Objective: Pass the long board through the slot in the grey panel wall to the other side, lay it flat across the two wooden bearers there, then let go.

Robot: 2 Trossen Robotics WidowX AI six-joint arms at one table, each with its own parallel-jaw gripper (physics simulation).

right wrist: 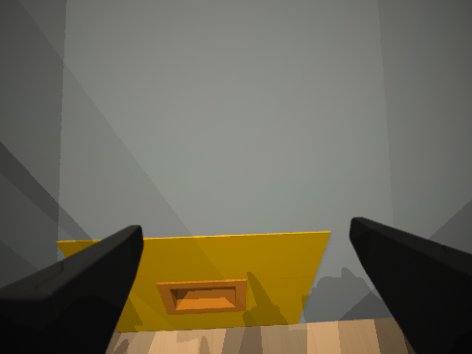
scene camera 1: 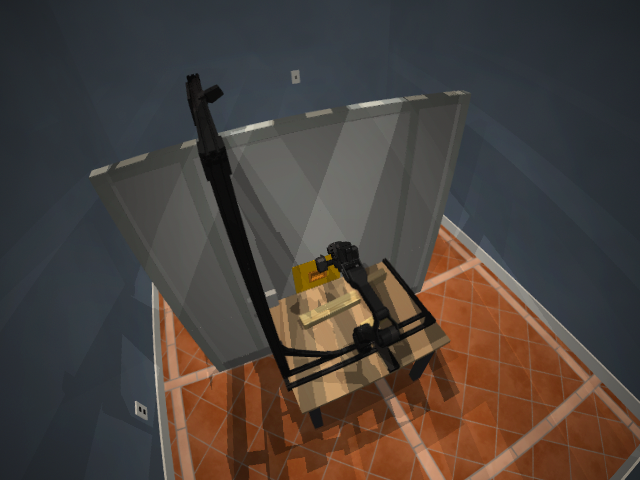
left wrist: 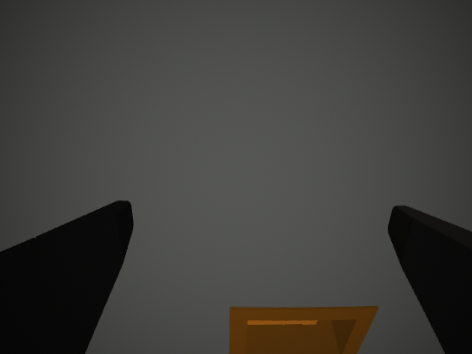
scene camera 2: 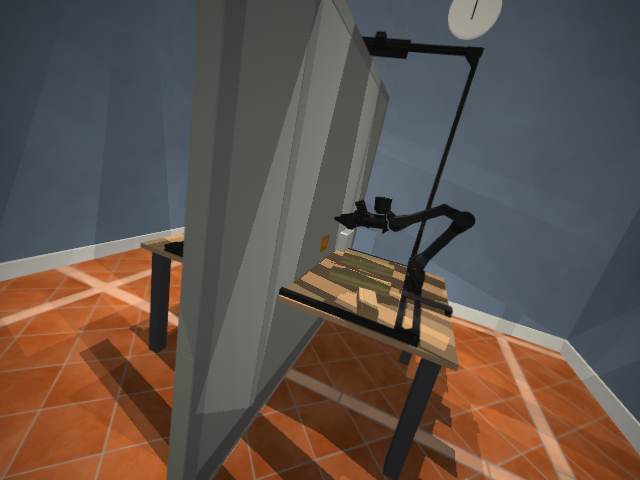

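Seen in the pictures: left gripper, fingertip midpoint: [left wrist: 263, 216] [scene camera 2: 337, 216]; right gripper, fingertip midpoint: [right wrist: 248, 231]; left arm's base, link origin: [scene camera 2: 412, 290]; right arm's base, link origin: [scene camera 1: 363, 347].
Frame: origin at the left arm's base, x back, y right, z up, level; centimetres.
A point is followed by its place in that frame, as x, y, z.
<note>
The long pale board [scene camera 1: 329, 310] @(-67.6, 6.1, 2.0) lies on the right arm's table in scene camera 1. The grey panel wall [scene camera 1: 320, 196] @(-48.2, -0.5, 54.2) [scene camera 2: 248, 206] @(-43.2, -63.0, 31.6) [left wrist: 235, 125] @(-43.3, -1.0, 23.5) [right wrist: 225, 125] @(-48.3, 0.7, 30.2) stands between the two tables. Its slot has an orange frame [scene camera 1: 310, 278] @(-48.6, 7.9, 6.7) [scene camera 2: 324, 243] @(-44.4, 7.5, 6.0) [left wrist: 305, 313] @(-43.0, 3.8, 10.7) [right wrist: 241, 296] @(-48.5, -0.7, 7.4). Two wooden bearers [scene camera 2: 368, 262] @(-22.0, 12.2, 1.9) [scene camera 2: 360, 279] @(-20.7, -11.2, 1.9) lie side by side on the left arm's table. My left gripper [scene camera 2: 338, 219] @(-38.9, 0.0, 22.0) [left wrist: 263, 216] @(-38.9, 0.0, 22.0) is open and empty, above the bearers and facing the wall. My right gripper [right wrist: 248, 231] @(-56.7, 0.0, 29.8) is open and empty, facing the wall above and to the right of the slot.
A yellow panel [scene camera 1: 301, 280] @(-48.4, 12.7, 7.3) [right wrist: 280, 260] @(-48.3, -4.6, 14.5) surrounds the slot on the right arm's side. A wooden block [scene camera 2: 367, 303] @(-14.1, -29.4, 1.9) stands near the bearers. A white block [scene camera 2: 344, 240] @(-39.3, 27.0, 4.9) is at the wall. Black rails edge both tables, and a tall black post [scene camera 1: 235, 222] @(-89.7, 35.5, 84.7) [scene camera 2: 445, 149] @(-3.5, 34.1, 60.1) rises at each.
</note>
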